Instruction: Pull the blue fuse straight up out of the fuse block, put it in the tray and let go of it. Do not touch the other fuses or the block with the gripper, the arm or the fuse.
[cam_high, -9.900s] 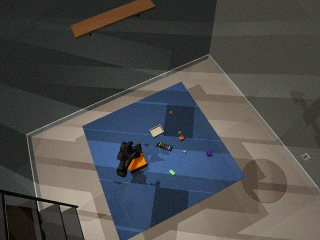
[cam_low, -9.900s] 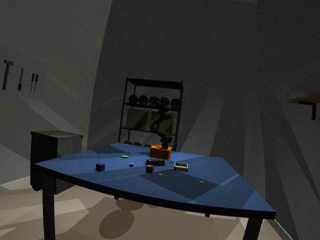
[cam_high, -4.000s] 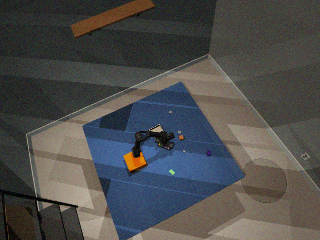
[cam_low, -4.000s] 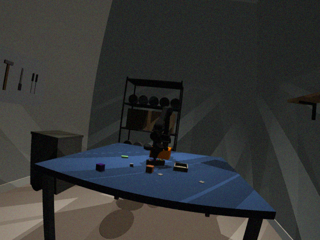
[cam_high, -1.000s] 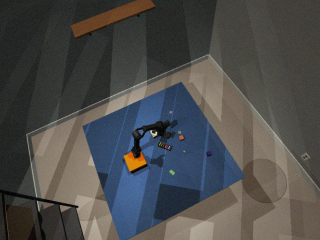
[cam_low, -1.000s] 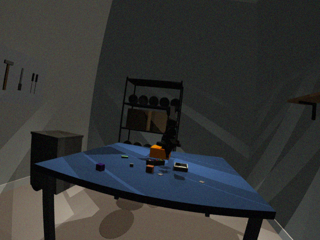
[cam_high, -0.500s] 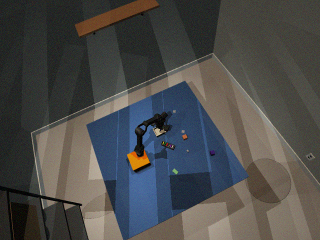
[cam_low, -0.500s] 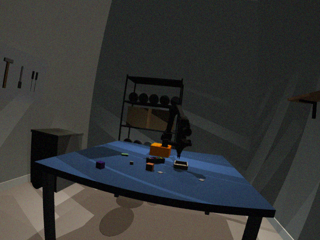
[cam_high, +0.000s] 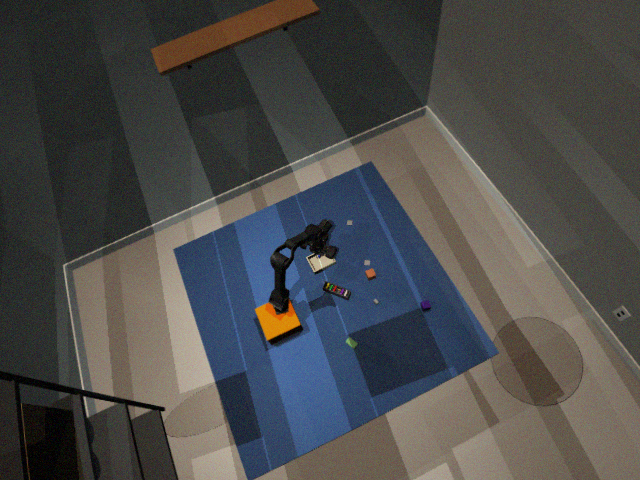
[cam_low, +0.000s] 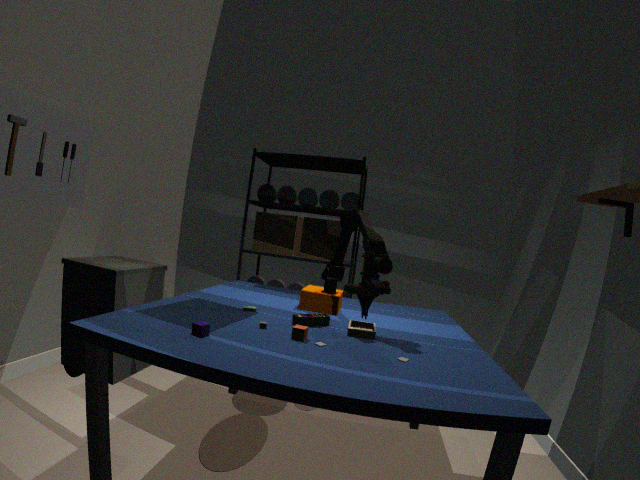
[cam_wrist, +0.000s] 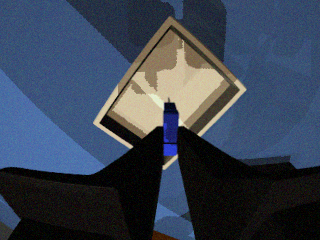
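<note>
Now: the blue fuse 1 cm below my gripper tip. From my gripper tip the other things lie so: purple cube (45 cm ahead, 39 cm to the right, 7 cm below); tray (8 cm below); orange cube (23 cm ahead, 16 cm to the right, 7 cm below).
</note>
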